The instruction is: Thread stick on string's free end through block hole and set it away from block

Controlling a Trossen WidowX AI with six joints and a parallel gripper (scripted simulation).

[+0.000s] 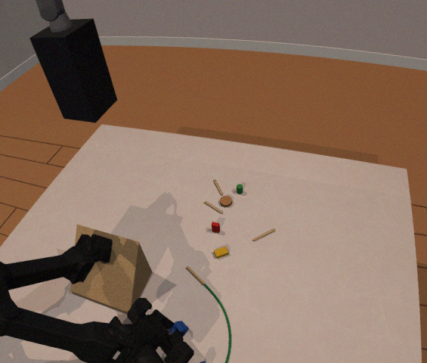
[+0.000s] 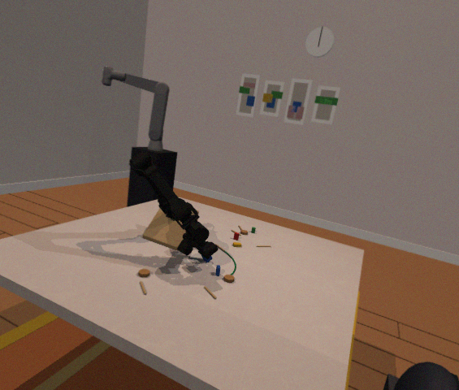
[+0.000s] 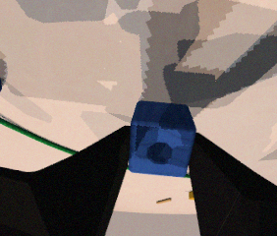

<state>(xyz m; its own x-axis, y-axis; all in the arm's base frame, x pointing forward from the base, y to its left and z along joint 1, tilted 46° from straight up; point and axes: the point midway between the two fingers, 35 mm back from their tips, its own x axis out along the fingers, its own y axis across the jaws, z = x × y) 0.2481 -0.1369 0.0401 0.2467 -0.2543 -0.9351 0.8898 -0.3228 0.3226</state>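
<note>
Now: gripper tip right at the blue cube. From my gripper tip the other things lie so: thin wooden stick 1 cm behind, 16 cm to the left, 2 cm below; then yellow block 3 cm ahead, 26 cm to the left, 2 cm below; then round wooden button 15 cm ahead, 7 cm to the right, 2 cm below.
</note>
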